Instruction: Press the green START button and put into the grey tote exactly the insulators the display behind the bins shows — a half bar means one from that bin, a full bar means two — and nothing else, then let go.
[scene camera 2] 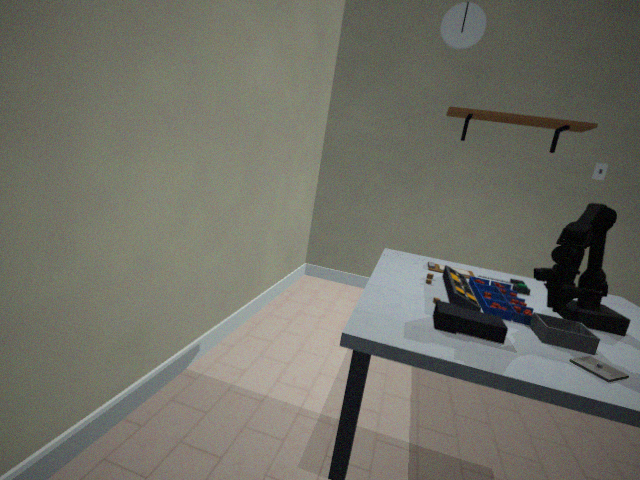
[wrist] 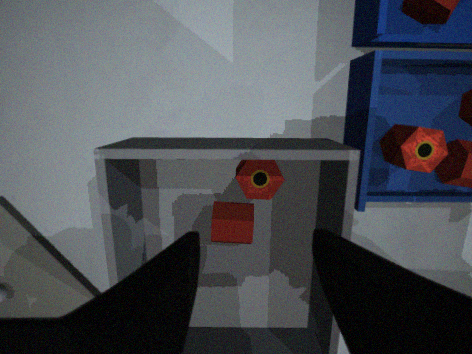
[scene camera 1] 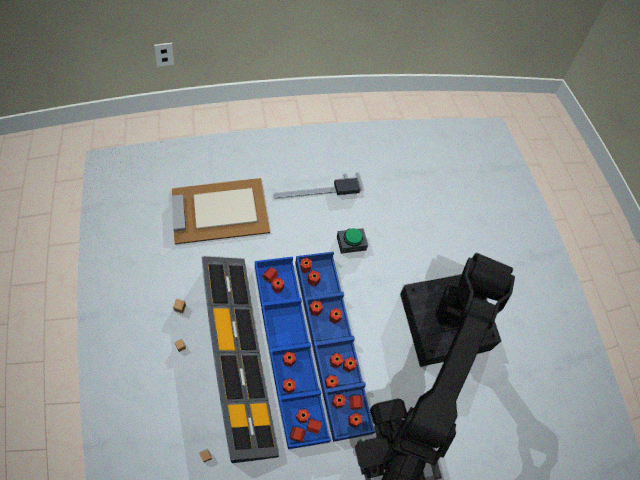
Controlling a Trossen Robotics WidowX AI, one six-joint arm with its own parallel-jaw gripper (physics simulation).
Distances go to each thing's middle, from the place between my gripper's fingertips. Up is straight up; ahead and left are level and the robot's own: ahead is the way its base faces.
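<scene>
Reference, grey tool [scene camera 1: 347, 185]: my gripper is 8 cm above it, 1 cm short of it and 70 cm to the left of it. Brown board with cream pad [scene camera 1: 214, 211]: 8 cm below my hand, 27 cm ahead of it and 65 cm to the right of it.
</scene>
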